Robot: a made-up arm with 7 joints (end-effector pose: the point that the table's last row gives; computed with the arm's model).
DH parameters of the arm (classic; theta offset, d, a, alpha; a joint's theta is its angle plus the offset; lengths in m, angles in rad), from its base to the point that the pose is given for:
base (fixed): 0 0 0 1.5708
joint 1: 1.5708 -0.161 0 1.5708
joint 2: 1.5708 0 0 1.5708
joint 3: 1.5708 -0.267 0 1.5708
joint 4: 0 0 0 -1.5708
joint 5: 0 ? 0 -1.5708
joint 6: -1.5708 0 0 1.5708
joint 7: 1.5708 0 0 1.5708
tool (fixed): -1.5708 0 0 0
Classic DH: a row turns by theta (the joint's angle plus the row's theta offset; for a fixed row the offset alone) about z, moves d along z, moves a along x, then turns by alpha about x.
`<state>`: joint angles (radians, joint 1 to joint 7).
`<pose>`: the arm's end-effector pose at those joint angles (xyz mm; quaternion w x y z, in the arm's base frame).
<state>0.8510 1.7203 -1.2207 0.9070 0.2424 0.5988 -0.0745</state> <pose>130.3 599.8 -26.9 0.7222 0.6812 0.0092 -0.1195</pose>
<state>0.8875 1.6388 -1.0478 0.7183 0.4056 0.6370 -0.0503</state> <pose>133.9 619.3 -6.0 0.7596 0.6454 -0.0594 0.0550</pose>
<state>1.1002 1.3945 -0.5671 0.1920 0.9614 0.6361 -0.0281</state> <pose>118.6 654.3 -16.5 0.7245 0.3022 -0.3482 0.5123</pose>
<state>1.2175 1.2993 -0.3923 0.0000 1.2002 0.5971 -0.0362</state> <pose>128.3 652.3 -47.3 0.6228 0.1073 -0.4384 0.6390</pose>
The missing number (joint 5, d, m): -0.243
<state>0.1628 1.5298 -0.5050 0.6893 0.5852 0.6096 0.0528</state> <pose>148.6 612.1 -70.2 0.8461 0.5291 -0.0525 0.0362</pose>
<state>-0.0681 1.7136 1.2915 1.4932 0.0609 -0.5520 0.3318</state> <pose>85.1 410.8 266.0 0.0099 0.6274 -0.6454 -0.4356</pose>
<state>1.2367 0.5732 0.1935 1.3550 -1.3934 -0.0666 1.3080</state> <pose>306.2 372.4 140.3 0.6595 0.5157 -0.3518 -0.4187</pose>
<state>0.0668 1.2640 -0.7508 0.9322 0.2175 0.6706 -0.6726</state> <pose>159.1 513.4 -241.2 0.6338 0.7201 -0.0244 -0.2814</pose>
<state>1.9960 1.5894 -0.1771 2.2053 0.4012 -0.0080 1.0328</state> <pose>-50.1 284.6 188.8 0.0430 0.6188 -0.5645 -0.5445</pose>
